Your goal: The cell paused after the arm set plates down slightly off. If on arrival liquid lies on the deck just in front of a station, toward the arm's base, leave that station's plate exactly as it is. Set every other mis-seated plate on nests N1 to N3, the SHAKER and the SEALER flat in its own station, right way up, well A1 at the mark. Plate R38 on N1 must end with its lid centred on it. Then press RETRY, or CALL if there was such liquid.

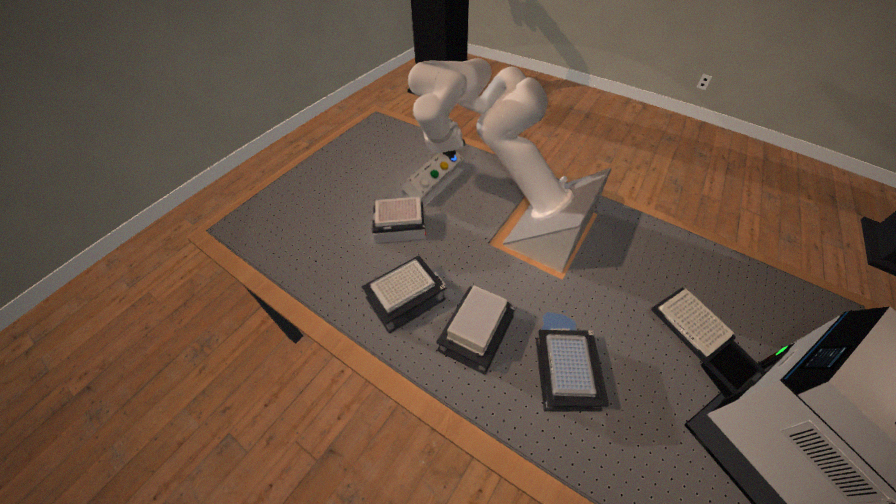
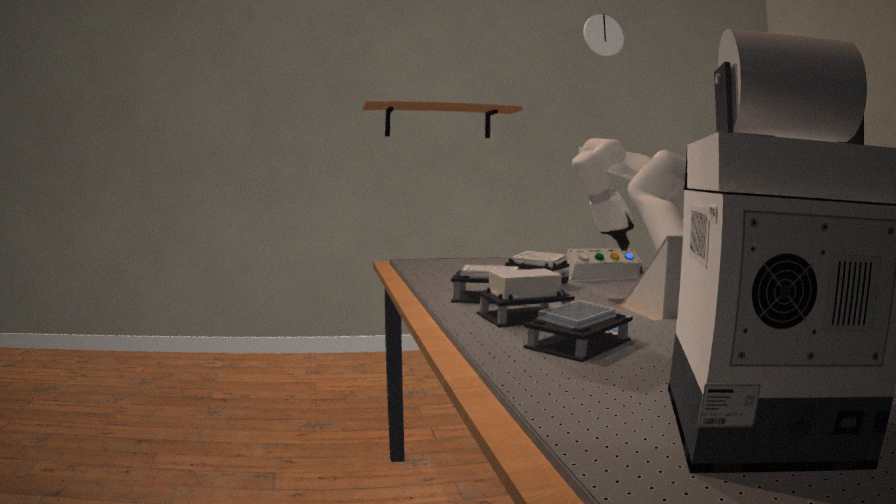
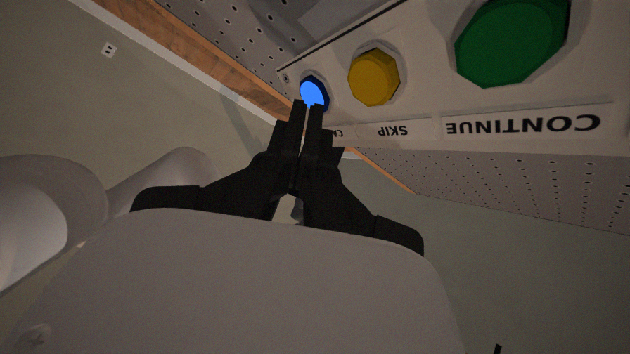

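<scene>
My gripper [image 1: 451, 153] [image 2: 625, 246] [image 3: 305, 123] is shut and empty, its tips at the lit blue CALL button [image 3: 313, 92] [image 2: 629, 255]; whether they touch is unclear. Blue liquid [image 1: 558, 321] lies on the deck in front of the station with the bluish plate [image 1: 570, 364] [image 2: 577, 314]. A tall white plate [image 1: 478, 318] [image 2: 525, 283], seemingly lidded, sits on the neighbouring nest. A cream plate [image 1: 402, 285] sits on another nest. A pinkish plate [image 1: 397, 211] [image 2: 537, 258] is on a block-like station. A cream plate [image 1: 696, 320] lies on the carrier by the large instrument. Labels and exact seating are too small to read.
The button box [image 1: 416, 183] [image 2: 604, 270] [image 3: 420, 95] also bears a yellow SKIP button [image 3: 374, 77], a green CONTINUE button [image 3: 510, 42] and a whitish button [image 2: 583, 257]. The large instrument [image 1: 776, 413] [image 2: 783, 294] stands at the deck's right end. The arm's base wedge [image 1: 554, 241] is near the box.
</scene>
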